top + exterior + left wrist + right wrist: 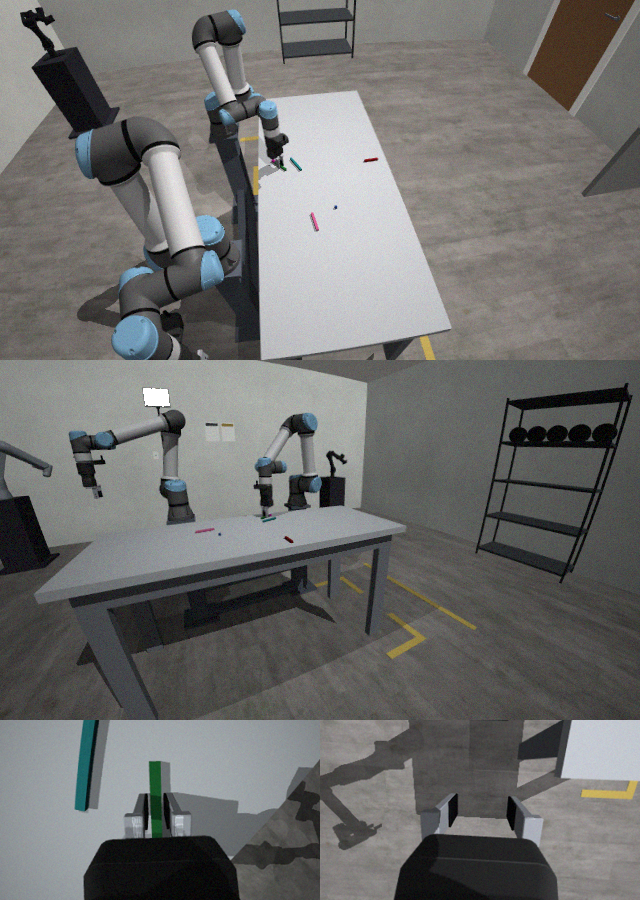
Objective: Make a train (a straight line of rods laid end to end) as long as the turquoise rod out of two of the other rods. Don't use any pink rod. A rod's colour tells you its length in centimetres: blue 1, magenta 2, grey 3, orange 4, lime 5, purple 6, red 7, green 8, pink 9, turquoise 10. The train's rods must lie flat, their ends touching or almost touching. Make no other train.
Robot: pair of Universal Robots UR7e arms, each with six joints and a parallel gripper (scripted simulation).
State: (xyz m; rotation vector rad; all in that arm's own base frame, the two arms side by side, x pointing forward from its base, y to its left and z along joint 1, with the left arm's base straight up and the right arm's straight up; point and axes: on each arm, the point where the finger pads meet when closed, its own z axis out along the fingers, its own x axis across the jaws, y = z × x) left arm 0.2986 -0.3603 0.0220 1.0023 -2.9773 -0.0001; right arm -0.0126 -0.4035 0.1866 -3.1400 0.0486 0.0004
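Observation:
Now: the green rod 20 mm below my left hand. Also, from my left hand: blue rod: 210 mm ahead, 300 mm to the right, 20 mm below; turquoise rod: 80 mm ahead, 20 mm below; magenta rod: 30 mm behind, 40 mm to the left, 20 mm below.

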